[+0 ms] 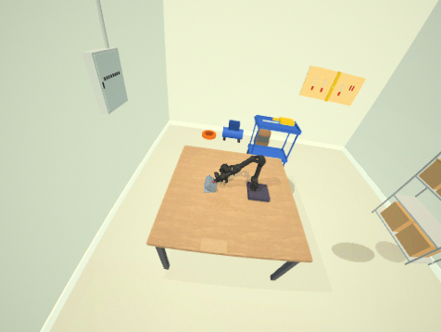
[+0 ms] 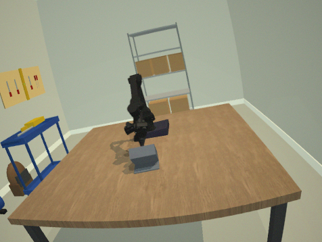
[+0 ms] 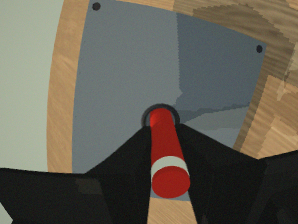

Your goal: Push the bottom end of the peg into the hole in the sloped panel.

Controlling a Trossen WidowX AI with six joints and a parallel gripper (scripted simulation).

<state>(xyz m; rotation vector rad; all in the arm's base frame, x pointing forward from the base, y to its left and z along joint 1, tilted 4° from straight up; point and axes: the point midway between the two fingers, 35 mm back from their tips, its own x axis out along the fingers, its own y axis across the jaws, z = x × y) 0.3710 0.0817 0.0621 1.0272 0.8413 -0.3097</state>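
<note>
The red peg lies 10 mm behind my gripper tip and 10 mm above it. Also, from my gripper tip: grey sloped panel 30 mm below, 30 mm ahead, 10 mm to the left.
</note>
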